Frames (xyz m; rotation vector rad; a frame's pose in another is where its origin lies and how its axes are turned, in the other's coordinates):
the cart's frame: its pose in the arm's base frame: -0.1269 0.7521 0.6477 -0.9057 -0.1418 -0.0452
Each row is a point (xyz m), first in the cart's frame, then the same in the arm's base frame.
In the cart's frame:
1: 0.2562 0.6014 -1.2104
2: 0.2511 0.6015 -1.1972
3: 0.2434 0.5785 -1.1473
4: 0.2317 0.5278 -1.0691
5: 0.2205 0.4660 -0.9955
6: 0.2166 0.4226 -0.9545
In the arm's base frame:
1: 0.3116 0.1761 -0.5221
2: 0.3052 0.1864 -0.5148
3: 0.2901 0.2114 -0.4676
4: 0.2654 0.2414 -0.3821
5: 0.2406 0.2609 -0.2906
6: 0.2282 0.2663 -0.2324

